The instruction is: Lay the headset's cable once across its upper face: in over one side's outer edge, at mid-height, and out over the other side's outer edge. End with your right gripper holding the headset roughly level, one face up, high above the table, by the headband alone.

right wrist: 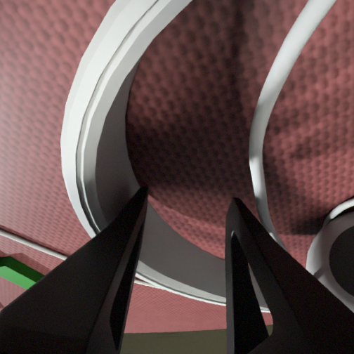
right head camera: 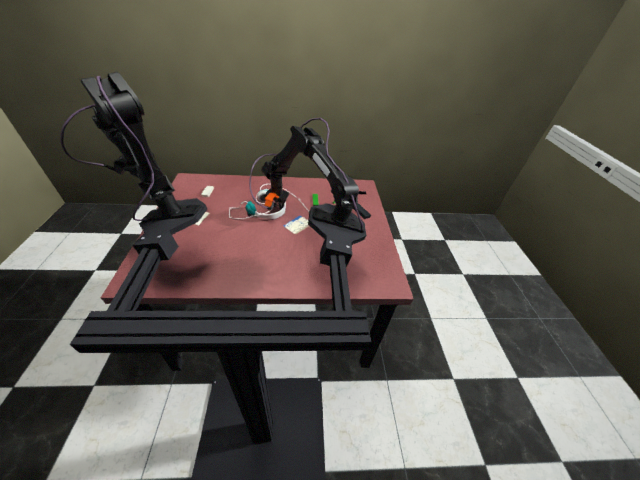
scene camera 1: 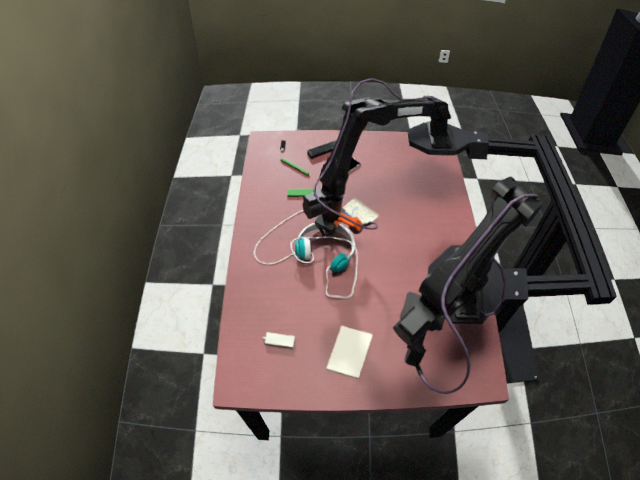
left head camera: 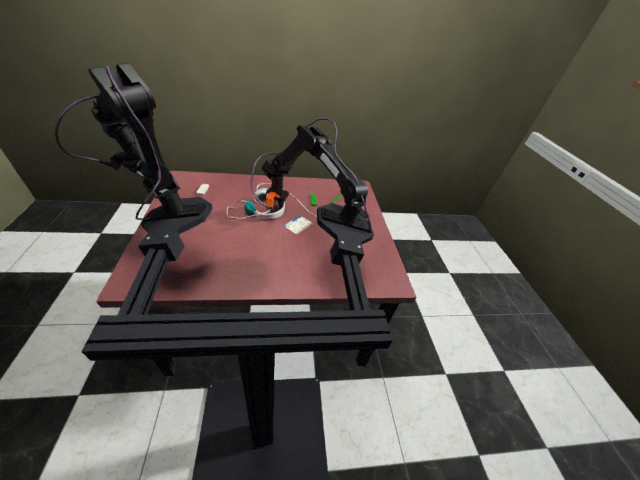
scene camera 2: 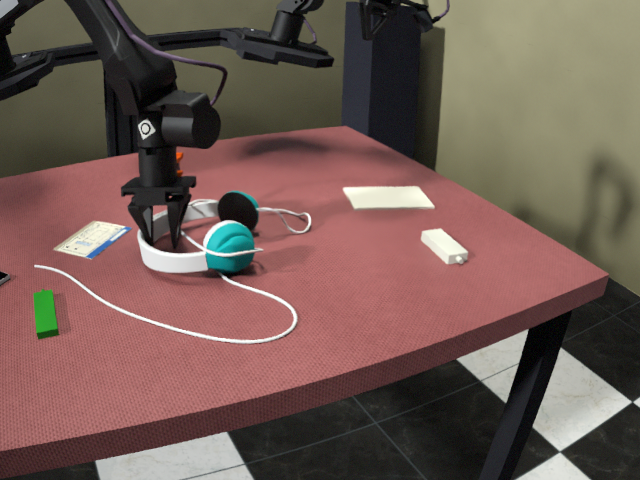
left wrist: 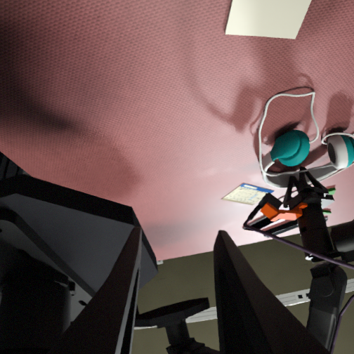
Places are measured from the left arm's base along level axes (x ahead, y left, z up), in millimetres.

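Where they show: left gripper, between the fingertips: [scene camera 2: 367, 40]; right gripper, between the fingertips: [right head camera: 278, 207] [scene camera 1: 327, 232] [left head camera: 277, 207] [scene camera 2: 163, 247]; left arm's base, origin of its link: [right head camera: 172, 213] [left head camera: 176, 212] [scene camera 2: 281, 44]; right arm's base, origin of its link: [right head camera: 338, 221] [scene camera 1: 438, 135] [left head camera: 346, 221] [scene camera 2: 3, 77].
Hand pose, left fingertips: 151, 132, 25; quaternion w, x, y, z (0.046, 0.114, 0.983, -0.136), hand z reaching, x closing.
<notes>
Things, the pixels of their centre, and the offset from my left fingertips, as dx, dy, dz. "*": a spot on its surface instead.
- white headband, a spot on its surface: [scene camera 2: 173, 261] * +343, -431, -252
- second teal ear cup, middle of its body: [scene camera 1: 343, 263] +196, -306, -250
- printed card, middle of its body: [scene camera 2: 92, 238] [scene camera 1: 358, 213] [left head camera: 298, 224] [right head camera: 298, 224] +161, -554, -285
- green block, middle of its body: [scene camera 2: 45, 311] [scene camera 1: 302, 192] +379, -625, -281
- green pen, middle of its body: [scene camera 1: 294, 166] +430, -764, -281
- black bar, middle of its body: [scene camera 1: 324, 149] [right head camera: 360, 209] +323, -874, -276
- white box, middle of its body: [scene camera 2: 445, 247] [scene camera 1: 278, 340] [left head camera: 203, 189] [right head camera: 208, 190] +368, -23, -278
- cream pad, middle of its body: [scene camera 2: 388, 197] [scene camera 1: 349, 351] +149, -13, -283
The white headband [scene camera 2: 173, 261] [right wrist: 107, 150] of the headset rests low over the table, with one teal ear cup [scene camera 1: 300, 249] [scene camera 2: 230, 248] and a second teal ear cup [scene camera 1: 339, 263] [left wrist: 291, 148]. The white cable [scene camera 1: 338, 297] [scene camera 2: 248, 342] [right wrist: 256, 150] crosses between the sides, makes a small loop past the second cup and a wide loop outside the first. My right gripper [scene camera 2: 162, 245] [right wrist: 188, 201] is partly open and empty, pointing down at the headband's curved end; the fingertips appear inside the curve. My left gripper [left wrist: 178, 236] is partly open and empty, high and away from the headset.
A printed card [scene camera 1: 360, 211] [scene camera 2: 93, 238] and a green block [scene camera 1: 299, 192] [scene camera 2: 45, 314] lie near the headband. A green pen [scene camera 1: 294, 166] and a black bar [scene camera 1: 321, 149] lie farther up in scene camera 1. A white box [scene camera 1: 279, 339] [scene camera 2: 443, 246] and cream pad [scene camera 1: 349, 351] [scene camera 2: 388, 197] lie opposite.
</notes>
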